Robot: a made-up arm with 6 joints.
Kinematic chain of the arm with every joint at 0, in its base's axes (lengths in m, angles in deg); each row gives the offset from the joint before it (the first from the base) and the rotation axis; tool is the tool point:
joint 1: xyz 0 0 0.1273 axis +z
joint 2: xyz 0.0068 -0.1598 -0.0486 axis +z
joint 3: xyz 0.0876 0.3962 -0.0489 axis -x
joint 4: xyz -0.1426 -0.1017 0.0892 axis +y
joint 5: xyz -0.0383 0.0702 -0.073 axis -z
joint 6: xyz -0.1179 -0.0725 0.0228 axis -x
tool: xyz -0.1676 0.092 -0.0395
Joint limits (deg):
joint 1: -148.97..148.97
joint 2: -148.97..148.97
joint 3: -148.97..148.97
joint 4: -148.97..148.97
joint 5: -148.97..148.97
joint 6: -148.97..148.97
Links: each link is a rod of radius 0.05 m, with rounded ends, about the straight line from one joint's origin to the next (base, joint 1, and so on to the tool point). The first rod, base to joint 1, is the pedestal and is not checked.
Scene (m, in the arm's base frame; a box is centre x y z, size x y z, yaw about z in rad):
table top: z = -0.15
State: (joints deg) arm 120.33 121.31 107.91 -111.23 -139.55 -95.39
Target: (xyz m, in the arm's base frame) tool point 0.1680 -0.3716 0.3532
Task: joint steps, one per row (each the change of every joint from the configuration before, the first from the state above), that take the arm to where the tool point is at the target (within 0.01 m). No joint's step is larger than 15 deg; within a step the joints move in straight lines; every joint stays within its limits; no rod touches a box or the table.
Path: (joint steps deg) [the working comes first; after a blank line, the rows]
Joints at the target: 95.58 73.74 74.79 -116.28 -94.61 -77.65
Straight joint move there: clear.

1: -6.19 -11.89 -8.28 -1.26 11.24 4.44
2: -6.19 -11.90 -8.28 -1.26 11.23 4.43
3: -6.18 -11.89 -8.28 -1.27 11.24 4.44
4: -6.19 -11.89 -8.28 -1.26 11.23 4.43

